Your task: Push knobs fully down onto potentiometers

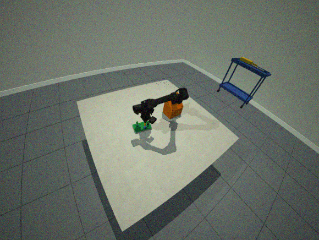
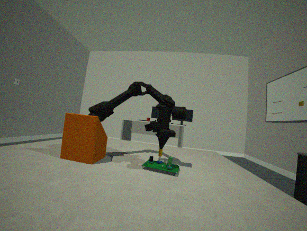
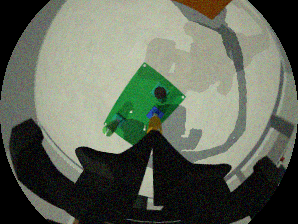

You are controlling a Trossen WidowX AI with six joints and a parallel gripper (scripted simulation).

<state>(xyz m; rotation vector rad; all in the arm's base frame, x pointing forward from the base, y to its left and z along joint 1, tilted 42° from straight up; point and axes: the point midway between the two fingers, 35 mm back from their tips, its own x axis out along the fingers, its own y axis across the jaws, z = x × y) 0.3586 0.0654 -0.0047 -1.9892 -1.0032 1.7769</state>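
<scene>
The green knob lies 5 cm ahead of my gripper tip, 6 cm to the right of it and 3 cm below it. From my gripper tip the other things lie so: yellow knob: 1 cm below.
</scene>
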